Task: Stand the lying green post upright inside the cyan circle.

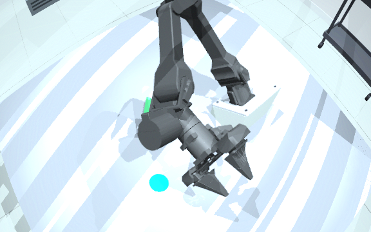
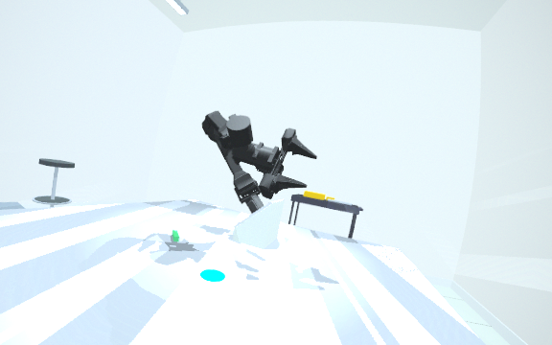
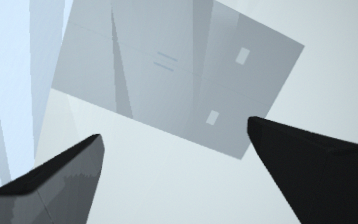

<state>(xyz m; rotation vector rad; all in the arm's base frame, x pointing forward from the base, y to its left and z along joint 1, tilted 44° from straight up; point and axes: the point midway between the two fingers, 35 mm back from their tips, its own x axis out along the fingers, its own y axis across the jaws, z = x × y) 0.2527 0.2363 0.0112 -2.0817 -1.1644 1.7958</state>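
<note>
Right now the green post is 40 mm behind my gripper tip, 400 mm to the right of it and 280 mm below it. Also, from my gripper tip: cyan circle (90 mm ahead, 170 mm to the right, 290 mm below).
</note>
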